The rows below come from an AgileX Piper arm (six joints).
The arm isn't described. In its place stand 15 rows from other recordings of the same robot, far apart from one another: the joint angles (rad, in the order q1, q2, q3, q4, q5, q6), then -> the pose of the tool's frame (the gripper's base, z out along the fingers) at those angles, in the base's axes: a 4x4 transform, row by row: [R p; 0 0 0 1], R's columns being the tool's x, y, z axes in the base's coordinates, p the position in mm.
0.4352 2.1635 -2.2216 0.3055 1.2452 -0.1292 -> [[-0.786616 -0.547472 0.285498 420.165], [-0.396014 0.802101 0.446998 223.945], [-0.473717 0.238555 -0.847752 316.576], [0 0 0 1]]
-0.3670 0.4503 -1.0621 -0.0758 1.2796 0.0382 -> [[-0.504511 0.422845 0.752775 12.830], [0.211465 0.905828 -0.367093 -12.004], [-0.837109 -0.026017 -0.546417 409.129], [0 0 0 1]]
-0.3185 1.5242 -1.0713 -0.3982 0.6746 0.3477 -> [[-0.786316 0.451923 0.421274 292.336], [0.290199 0.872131 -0.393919 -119.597], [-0.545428 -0.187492 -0.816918 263.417], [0 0 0 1]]
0.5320 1.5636 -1.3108 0.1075 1.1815 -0.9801 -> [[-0.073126 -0.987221 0.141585 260.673], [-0.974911 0.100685 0.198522 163.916], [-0.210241 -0.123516 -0.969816 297.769], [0 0 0 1]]
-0.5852 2.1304 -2.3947 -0.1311 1.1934 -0.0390 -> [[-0.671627 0.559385 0.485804 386.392], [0.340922 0.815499 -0.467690 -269.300], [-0.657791 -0.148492 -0.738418 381.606], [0 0 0 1]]
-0.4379 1.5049 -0.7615 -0.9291 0.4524 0.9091 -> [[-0.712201 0.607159 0.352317 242.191], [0.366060 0.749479 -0.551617 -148.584], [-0.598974 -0.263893 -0.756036 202.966], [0 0 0 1]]
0.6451 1.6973 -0.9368 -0.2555 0.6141 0.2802 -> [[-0.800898 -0.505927 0.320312 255.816], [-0.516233 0.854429 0.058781 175.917], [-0.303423 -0.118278 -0.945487 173.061], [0 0 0 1]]
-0.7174 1.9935 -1.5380 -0.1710 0.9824 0.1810 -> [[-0.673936 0.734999 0.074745 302.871], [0.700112 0.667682 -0.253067 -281.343], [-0.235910 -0.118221 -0.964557 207.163], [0 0 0 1]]
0.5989 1.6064 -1.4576 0.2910 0.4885 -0.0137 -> [[-0.565468 -0.533243 0.629204 305.269], [-0.095124 0.799959 0.592467 223.188], [-0.819266 0.275168 -0.503076 364.575], [0 0 0 1]]
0.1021 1.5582 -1.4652 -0.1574 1.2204 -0.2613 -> [[-0.872966 -0.338579 0.351134 316.394], [-0.398173 0.910445 -0.112021 18.949], [-0.281760 -0.237603 -0.929600 341.803], [0 0 0 1]]
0.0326 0.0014 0.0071 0.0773 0.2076 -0.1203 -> [[-0.125588 -0.054027 0.990610 56.061], [-0.048752 0.997646 0.048230 3.277], [-0.990884 -0.042237 -0.127926 192.001], [0 0 0 1]]
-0.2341 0.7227 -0.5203 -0.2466 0.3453 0.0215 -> [[-0.478011 0.207982 0.853375 141.223], [-0.100661 0.952189 -0.288449 -41.408], [-0.872567 -0.223783 -0.434221 292.250], [0 0 0 1]]
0.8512 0.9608 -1.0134 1.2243 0.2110 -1.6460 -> [[0.400771 -0.769943 0.496558 121.056], [-0.161340 0.474207 0.865504 165.335], [-0.901860 -0.426984 0.065826 439.294], [0 0 0 1]]
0.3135 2.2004 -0.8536 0.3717 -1.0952 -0.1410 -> [[-0.182719 0.016053 0.983034 370.273], [-0.023798 0.999502 -0.020745 89.151], [-0.982877 -0.027184 -0.182246 79.958], [0 0 0 1]]
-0.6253 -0.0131 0.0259 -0.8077 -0.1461 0.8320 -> [[0.156475 0.493680 0.855450 49.905], [-0.076603 0.869576 -0.487820 -24.220], [-0.984707 0.010802 0.173885 214.300], [0 0 0 1]]
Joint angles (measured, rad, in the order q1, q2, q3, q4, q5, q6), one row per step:
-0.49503 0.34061 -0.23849 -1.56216 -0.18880 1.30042
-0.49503 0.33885 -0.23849 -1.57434 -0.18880 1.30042
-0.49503 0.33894 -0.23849 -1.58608 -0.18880 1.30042
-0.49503 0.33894 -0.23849 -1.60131 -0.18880 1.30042
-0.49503 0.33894 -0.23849 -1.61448 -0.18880 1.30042
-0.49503 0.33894 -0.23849 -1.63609 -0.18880 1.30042
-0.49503 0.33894 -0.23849 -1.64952 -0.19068 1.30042
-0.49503 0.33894 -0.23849 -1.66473 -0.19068 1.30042
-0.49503 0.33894 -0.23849 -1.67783 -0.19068 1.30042
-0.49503 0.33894 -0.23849 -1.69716 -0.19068 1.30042
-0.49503 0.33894 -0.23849 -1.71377 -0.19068 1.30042
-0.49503 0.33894 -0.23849 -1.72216 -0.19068 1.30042
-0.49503 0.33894 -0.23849 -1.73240 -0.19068 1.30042
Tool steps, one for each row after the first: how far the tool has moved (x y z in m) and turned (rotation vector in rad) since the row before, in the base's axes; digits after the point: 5 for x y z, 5 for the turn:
-0.00023 0.00013 -0.00005 -0.01155 0.00424 0.00017
0.00001 -0.00001 -0.00021 -0.01029 0.00566 0.00015
-0.00001 0.00000 -0.00026 -0.01340 0.00723 0.00020
-0.00001 -0.00001 -0.00022 -0.01159 0.00626 0.00017
-0.00001 -0.00002 -0.00037 -0.01901 0.01027 0.00029
0.00004 0.00015 -0.00024 -0.01173 0.00649 0.00205
-0.00001 -0.00002 -0.00026 -0.01338 0.00722 0.00020
-0.00001 -0.00002 -0.00022 -0.01153 0.00622 0.00017
-0.00002 -0.00003 -0.00033 -0.01701 0.00918 0.00026
-0.00002 -0.00003 -0.00028 -0.01461 0.00789 0.00022
-0.00001 -0.00002 -0.00014 -0.00738 0.00399 0.00011
-0.00002 -0.00002 -0.00017 -0.00901 0.00486 0.00014

